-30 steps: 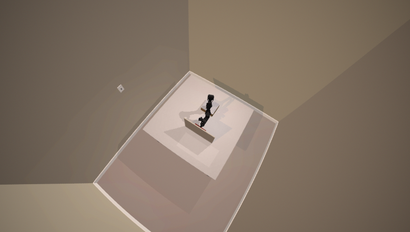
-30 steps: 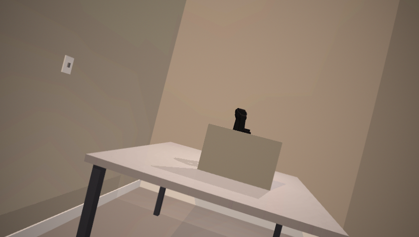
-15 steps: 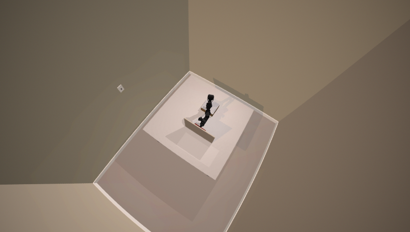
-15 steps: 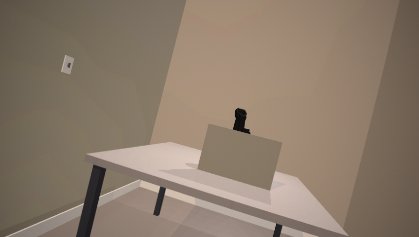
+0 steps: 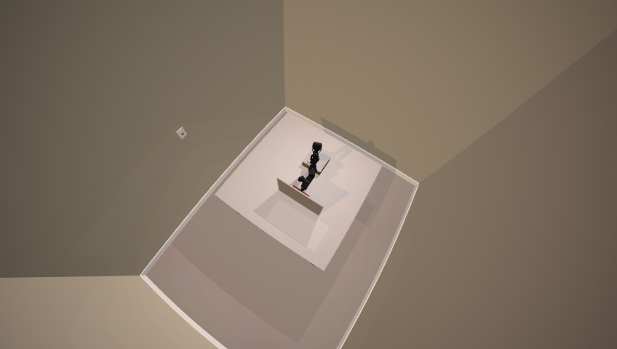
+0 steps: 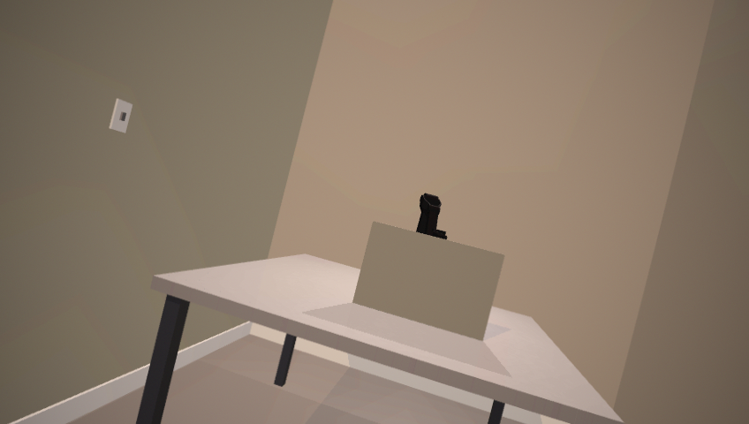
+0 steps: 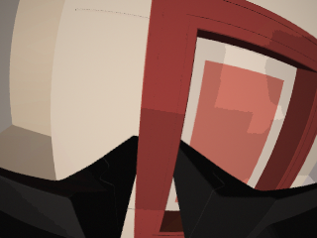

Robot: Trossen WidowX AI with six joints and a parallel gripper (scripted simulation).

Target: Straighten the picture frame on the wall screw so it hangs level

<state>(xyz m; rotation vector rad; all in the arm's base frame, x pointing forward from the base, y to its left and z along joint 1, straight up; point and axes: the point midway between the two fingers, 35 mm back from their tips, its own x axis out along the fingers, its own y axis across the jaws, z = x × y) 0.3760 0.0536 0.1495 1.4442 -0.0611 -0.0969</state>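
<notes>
The picture frame lies 50 mm below my gripper tip. Also, from my gripper tip: wall panel: 70 mm below, 20 mm ahead, 10 mm to the left.
</notes>
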